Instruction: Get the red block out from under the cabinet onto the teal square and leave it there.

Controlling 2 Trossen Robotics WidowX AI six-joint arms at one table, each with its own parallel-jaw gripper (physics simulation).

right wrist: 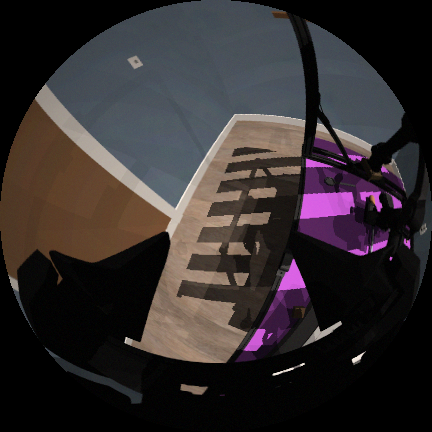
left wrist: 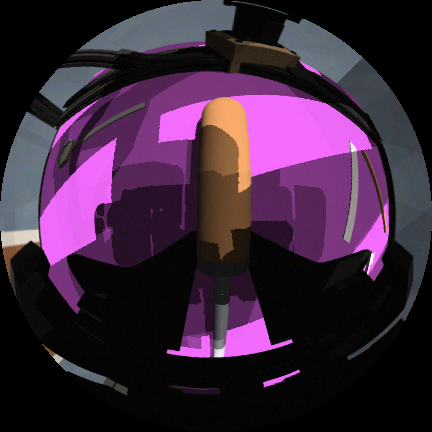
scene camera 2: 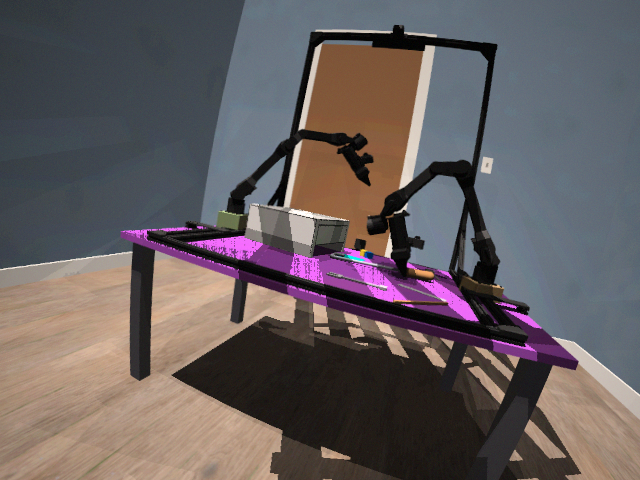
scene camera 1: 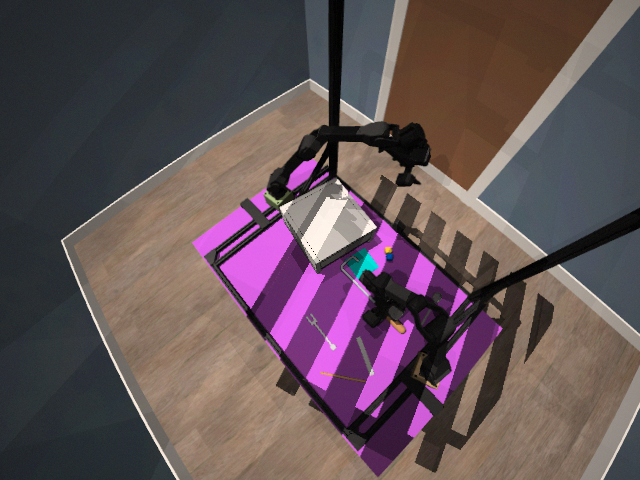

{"left gripper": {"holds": "hook tool"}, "right gripper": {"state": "open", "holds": null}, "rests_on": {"spoon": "table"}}
